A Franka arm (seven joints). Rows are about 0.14 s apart.
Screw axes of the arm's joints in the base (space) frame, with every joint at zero. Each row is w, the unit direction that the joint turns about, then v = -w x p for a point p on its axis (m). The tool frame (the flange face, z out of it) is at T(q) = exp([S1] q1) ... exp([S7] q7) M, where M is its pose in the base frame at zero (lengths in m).
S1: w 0 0 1 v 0 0 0
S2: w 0 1 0 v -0.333 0 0
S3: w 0 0 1 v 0 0 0
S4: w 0 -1 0 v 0.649 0 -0.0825
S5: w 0 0 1 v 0 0 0
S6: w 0 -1 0 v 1.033 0 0
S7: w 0 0 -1 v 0 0.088 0
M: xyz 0.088 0 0.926 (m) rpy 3.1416 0 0 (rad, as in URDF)
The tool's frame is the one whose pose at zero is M.
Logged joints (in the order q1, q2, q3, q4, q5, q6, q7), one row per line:
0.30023 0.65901 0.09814 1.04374 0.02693 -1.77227 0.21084
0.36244 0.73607 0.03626 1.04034 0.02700 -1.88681 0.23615
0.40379 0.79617 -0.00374 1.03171 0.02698 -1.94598 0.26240
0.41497 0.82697 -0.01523 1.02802 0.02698 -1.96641 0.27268
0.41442 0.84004 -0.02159 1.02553 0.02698 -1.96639 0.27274
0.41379 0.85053 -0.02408 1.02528 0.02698 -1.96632 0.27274
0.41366 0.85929 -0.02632 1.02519 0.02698 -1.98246 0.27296
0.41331 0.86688 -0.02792 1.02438 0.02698 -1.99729 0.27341
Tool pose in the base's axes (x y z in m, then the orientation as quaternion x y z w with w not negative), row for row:
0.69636 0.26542 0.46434 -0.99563 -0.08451 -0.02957 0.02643
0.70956 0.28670 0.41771 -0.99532 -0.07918 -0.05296 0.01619
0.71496 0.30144 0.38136 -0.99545 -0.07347 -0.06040 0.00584
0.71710 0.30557 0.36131 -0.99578 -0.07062 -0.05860 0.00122
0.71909 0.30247 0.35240 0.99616 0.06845 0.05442 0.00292
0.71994 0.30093 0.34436 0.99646 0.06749 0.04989 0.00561
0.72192 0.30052 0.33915 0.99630 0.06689 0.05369 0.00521
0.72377 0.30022 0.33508 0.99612 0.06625 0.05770 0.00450
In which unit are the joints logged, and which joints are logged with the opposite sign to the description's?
The joints are logged in radians. Opposite sign: q4, q5, q6.
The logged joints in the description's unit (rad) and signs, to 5 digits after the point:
0.30023 0.65901 0.09814 -1.04374 -0.02693 1.77227 0.21084
0.36244 0.73607 0.03626 -1.04034 -0.02700 1.88681 0.23615
0.40379 0.79617 -0.00374 -1.03171 -0.02698 1.94598 0.26240
0.41497 0.82697 -0.01523 -1.02802 -0.02698 1.96641 0.27268
0.41442 0.84004 -0.02159 -1.02553 -0.02698 1.96639 0.27274
0.41379 0.85053 -0.02408 -1.02528 -0.02698 1.96632 0.27274
0.41366 0.85929 -0.02632 -1.02519 -0.02698 1.98246 0.27296
0.41331 0.86688 -0.02792 -1.02438 -0.02698 1.99729 0.27341

